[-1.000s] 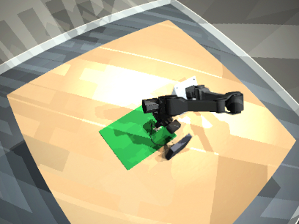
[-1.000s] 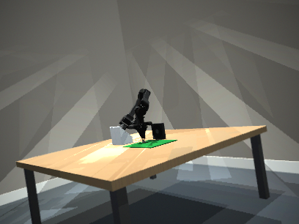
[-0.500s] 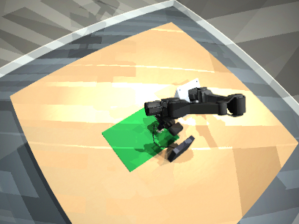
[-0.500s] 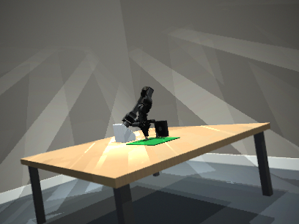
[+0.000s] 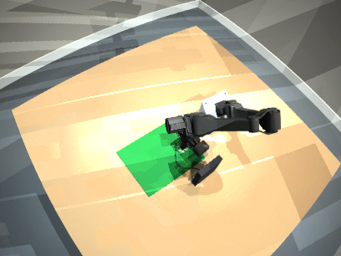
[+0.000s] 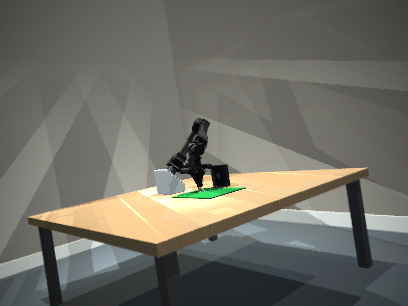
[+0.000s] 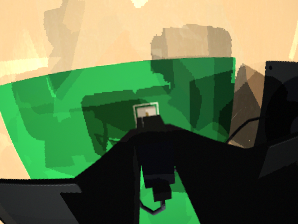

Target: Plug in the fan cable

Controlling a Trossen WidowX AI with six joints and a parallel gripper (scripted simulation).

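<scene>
Right now the white four-pin fan header is 10 mm ahead of my gripper tip and 40 mm below it. Also, from my gripper tip: black fan plug: 10 mm ahead, 10 mm above; black fan: 10 mm behind, 140 mm to the left, 20 mm above; green board: 110 mm ahead, 20 mm to the right, 50 mm below.
</scene>
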